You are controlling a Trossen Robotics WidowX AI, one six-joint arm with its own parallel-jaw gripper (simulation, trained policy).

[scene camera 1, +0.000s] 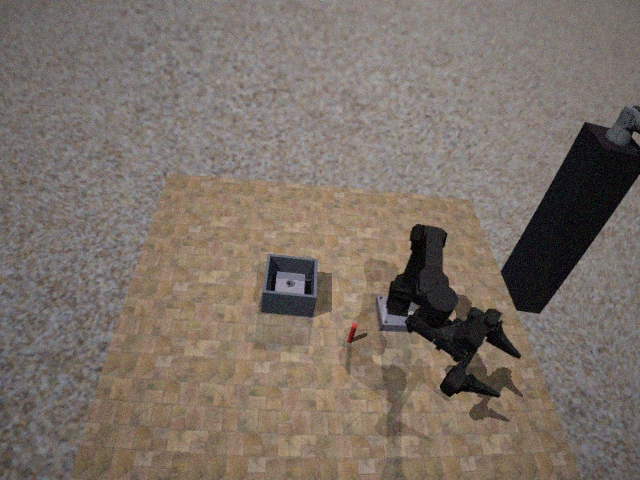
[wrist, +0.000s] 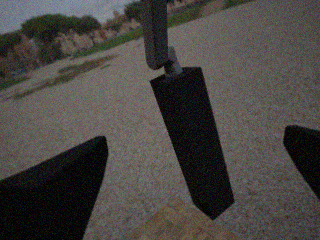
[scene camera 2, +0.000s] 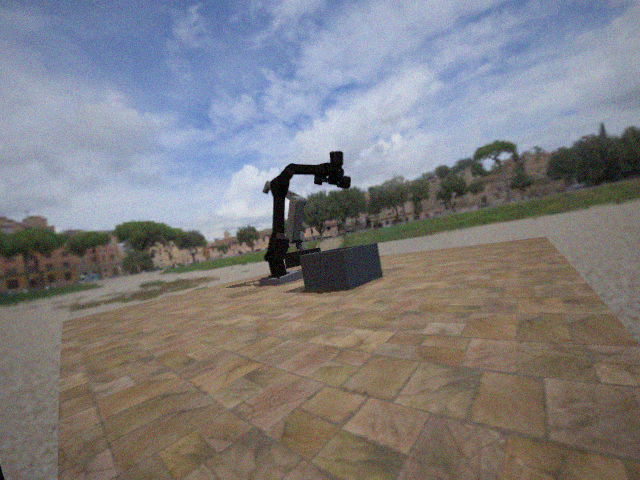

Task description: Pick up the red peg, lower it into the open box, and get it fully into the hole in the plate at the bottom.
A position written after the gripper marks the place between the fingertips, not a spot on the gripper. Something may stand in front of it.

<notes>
In view: the gripper [scene camera 1: 510, 376].
The gripper also shows in the wrist view [wrist: 195, 139].
</notes>
